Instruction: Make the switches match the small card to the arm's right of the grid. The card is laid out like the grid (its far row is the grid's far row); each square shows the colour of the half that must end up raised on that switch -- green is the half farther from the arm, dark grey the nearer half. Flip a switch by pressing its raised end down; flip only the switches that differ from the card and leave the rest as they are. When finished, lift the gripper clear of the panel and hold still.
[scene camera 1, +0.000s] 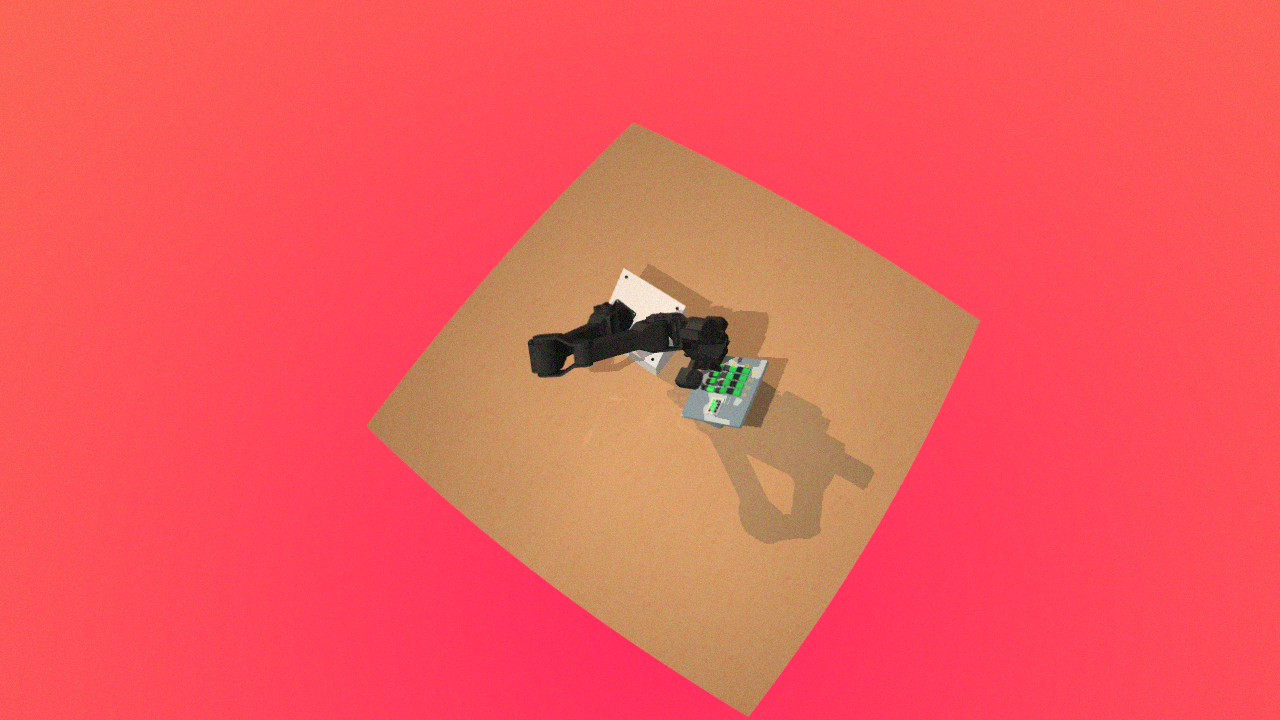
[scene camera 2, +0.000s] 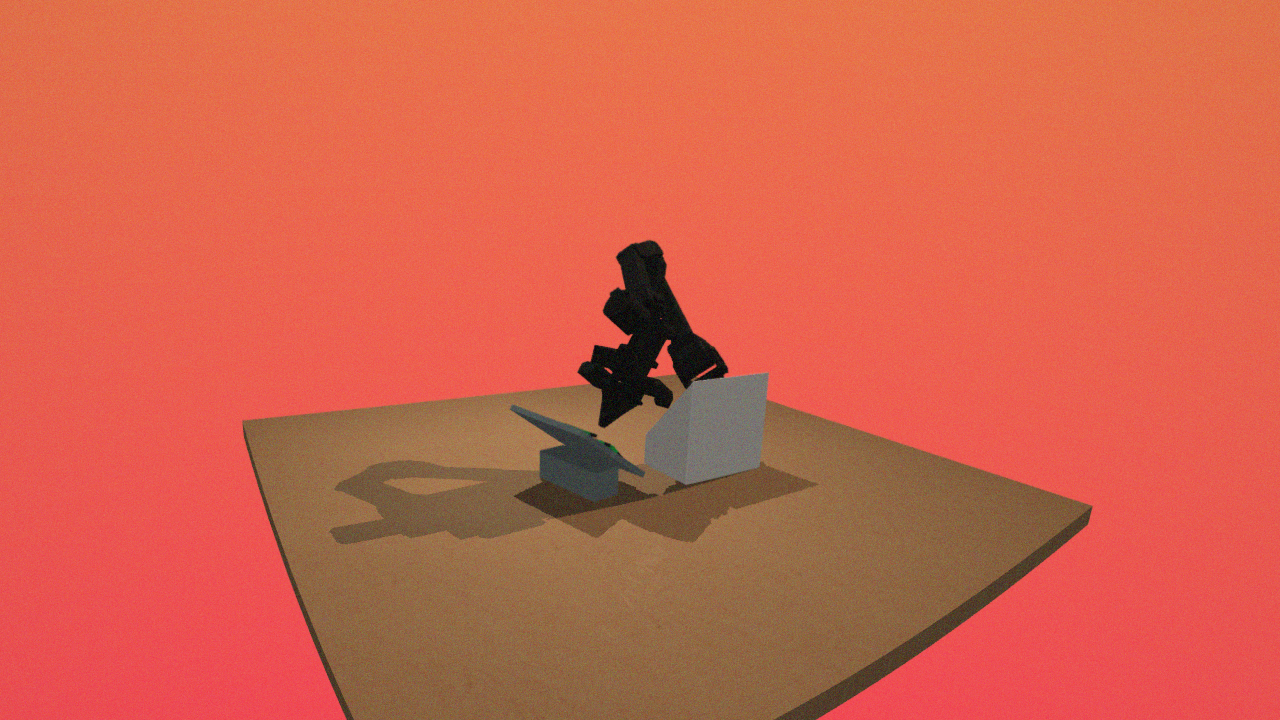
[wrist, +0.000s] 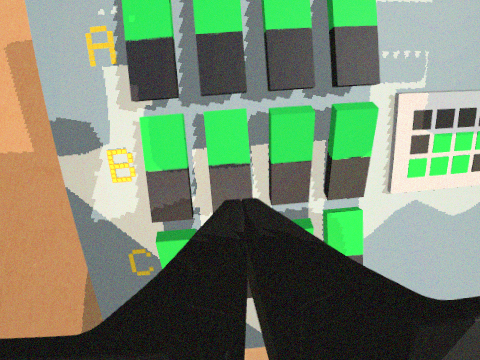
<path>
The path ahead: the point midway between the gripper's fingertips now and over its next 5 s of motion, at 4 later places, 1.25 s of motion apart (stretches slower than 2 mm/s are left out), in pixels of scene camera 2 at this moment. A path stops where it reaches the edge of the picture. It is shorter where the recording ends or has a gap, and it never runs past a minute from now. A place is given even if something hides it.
My gripper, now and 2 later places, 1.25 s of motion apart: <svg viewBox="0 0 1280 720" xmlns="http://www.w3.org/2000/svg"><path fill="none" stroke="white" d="M601 426L597 438L608 426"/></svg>
</path>
